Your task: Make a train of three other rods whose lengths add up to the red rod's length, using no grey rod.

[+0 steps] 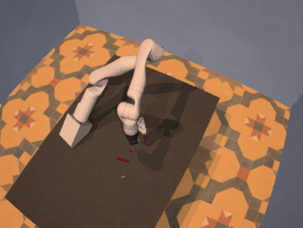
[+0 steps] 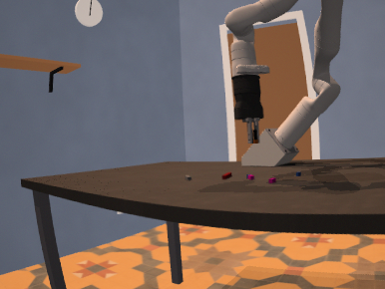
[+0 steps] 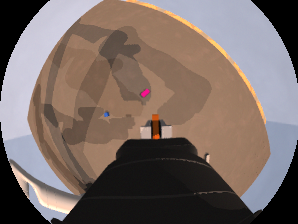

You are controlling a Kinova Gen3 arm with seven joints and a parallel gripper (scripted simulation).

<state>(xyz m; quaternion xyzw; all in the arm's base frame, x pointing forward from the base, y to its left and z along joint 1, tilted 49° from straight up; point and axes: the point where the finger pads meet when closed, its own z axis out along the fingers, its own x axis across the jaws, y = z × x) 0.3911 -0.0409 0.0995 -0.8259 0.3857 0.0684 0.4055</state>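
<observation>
Right now the red rod is 4 cm behind my hand, 11 cm to the right of it and 11 cm below it. Round my hand: orange rod (1 cm below); grey rod (2 cm ahead, 20 cm to the right, 11 cm below).
</observation>
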